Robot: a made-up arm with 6 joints. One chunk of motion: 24 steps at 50 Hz.
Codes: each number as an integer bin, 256 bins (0 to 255) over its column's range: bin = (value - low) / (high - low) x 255, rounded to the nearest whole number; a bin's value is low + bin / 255 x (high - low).
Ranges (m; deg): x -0.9..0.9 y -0.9..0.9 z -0.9..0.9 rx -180..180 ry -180..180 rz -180..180
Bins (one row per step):
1: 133 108 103 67 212 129
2: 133 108 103 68 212 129
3: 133 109 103 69 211 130
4: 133 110 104 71 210 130
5: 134 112 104 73 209 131
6: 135 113 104 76 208 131
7: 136 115 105 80 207 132
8: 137 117 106 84 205 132
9: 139 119 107 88 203 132
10: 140 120 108 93 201 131
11: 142 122 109 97 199 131
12: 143 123 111 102 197 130
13: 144 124 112 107 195 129
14: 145 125 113 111 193 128
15: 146 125 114 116 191 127
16: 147 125 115 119 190 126
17: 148 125 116 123 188 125
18: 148 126 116 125 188 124
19: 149 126 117 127 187 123
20: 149 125 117 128 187 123
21: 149 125 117 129 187 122
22: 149 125 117 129 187 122
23: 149 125 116 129 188 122
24: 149 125 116 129 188 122
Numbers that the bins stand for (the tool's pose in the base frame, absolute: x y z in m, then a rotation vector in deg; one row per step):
1: 0.0388 -0.1376 -0.1729 -85.41 119.29 2.12
2: 0.0388 -0.1376 -0.1729 -84.00 119.29 2.12
3: 0.0388 -0.1306 -0.1729 -82.59 117.88 3.53
4: 0.0388 -0.1235 -0.1659 -79.76 116.47 3.53
5: 0.0459 -0.1094 -0.1659 -76.94 115.06 4.94
6: 0.0529 -0.1024 -0.1659 -72.71 113.65 4.94
7: 0.0600 -0.0882 -0.1588 -67.06 112.24 6.35
8: 0.0671 -0.0741 -0.1518 -61.41 109.41 6.35
9: 0.0812 -0.0600 -0.1447 -55.76 106.59 6.35
10: 0.0882 -0.0529 -0.1376 -48.71 103.76 4.94
11: 0.1024 -0.0388 -0.1306 -43.06 100.94 4.94
12: 0.1094 -0.0318 -0.1165 -36.00 98.12 3.53
13: 0.1165 -0.0247 -0.1094 -28.94 95.29 2.12
14: 0.1235 -0.0176 -0.1024 -23.29 92.47 0.71
15: 0.1306 -0.0176 -0.0953 -16.24 89.65 -0.71
16: 0.1376 -0.0176 -0.0882 -12.00 88.24 -2.12
17: 0.1447 -0.0176 -0.0812 -6.35 85.41 -3.53
18: 0.1447 -0.0106 -0.0812 -3.53 85.41 -4.94
19: 0.1518 -0.0106 -0.0741 -0.71 84.00 -6.35
20: 0.1518 -0.0176 -0.0741 0.71 84.00 -6.35
21: 0.1518 -0.0176 -0.0741 2.12 84.00 -7.76
22: 0.1518 -0.0176 -0.0741 2.12 84.00 -7.76
23: 0.1518 -0.0176 -0.0812 2.12 85.41 -7.76
24: 0.1518 -0.0176 -0.0812 2.12 85.41 -7.76

